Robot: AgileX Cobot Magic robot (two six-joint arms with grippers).
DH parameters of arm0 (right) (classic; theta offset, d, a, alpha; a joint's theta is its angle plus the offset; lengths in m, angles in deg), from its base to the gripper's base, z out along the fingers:
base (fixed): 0 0 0 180
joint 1: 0 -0.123 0 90
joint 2: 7.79 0 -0.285 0
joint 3: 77.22 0 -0.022 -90
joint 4: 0 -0.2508 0 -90
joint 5: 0 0 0.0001 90
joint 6: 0 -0.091 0 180
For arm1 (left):
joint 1: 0 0.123 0 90
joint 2: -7.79 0 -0.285 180
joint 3: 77.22 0 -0.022 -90
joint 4: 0 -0.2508 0 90
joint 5: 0 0 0.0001 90
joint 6: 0 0.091 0 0
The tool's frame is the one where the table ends.
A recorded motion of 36 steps. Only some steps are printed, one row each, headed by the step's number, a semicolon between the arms.
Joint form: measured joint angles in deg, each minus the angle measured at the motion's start. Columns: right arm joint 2, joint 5, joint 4, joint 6, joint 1, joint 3; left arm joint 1, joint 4, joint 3, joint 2, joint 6, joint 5.
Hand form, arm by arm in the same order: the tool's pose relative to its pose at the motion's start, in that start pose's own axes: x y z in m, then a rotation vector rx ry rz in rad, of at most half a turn. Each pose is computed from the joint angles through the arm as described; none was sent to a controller.
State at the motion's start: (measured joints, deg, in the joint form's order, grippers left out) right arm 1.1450 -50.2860 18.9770 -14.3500 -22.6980 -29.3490; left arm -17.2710 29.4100 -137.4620 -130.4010 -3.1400 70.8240
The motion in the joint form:
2: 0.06 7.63 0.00 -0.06 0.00 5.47; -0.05 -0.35 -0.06 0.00 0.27 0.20
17: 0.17 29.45 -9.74 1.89 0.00 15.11; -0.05 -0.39 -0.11 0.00 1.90 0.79
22: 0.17 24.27 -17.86 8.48 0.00 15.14; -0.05 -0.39 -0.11 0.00 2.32 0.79
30: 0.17 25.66 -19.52 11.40 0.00 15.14; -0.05 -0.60 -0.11 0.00 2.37 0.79
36: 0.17 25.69 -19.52 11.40 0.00 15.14; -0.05 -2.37 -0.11 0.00 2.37 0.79
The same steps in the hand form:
2: 0.0120 0.0071 0.0181 -0.0313 -0.0352 -0.0217; 0.0003 0.0000 0.0000 -0.0053 0.0027 0.0078
17: 0.0264 0.0283 0.0427 -0.2058 -0.2116 0.0669; 0.0011 0.0000 -0.0002 -0.0062 0.0123 0.0369
22: 0.0351 0.0327 0.0433 -0.2512 -0.1134 0.0673; 0.0011 0.0000 -0.0002 -0.0062 0.0123 0.0442
30: 0.0330 0.0338 0.0427 -0.2632 -0.1401 0.0448; 0.0011 0.0003 -0.0002 -0.0096 0.0122 0.0463
36: 0.0330 0.0338 0.0427 -0.2632 -0.1406 0.0449; 0.0009 0.0030 -0.0003 -0.0389 0.0112 0.0562

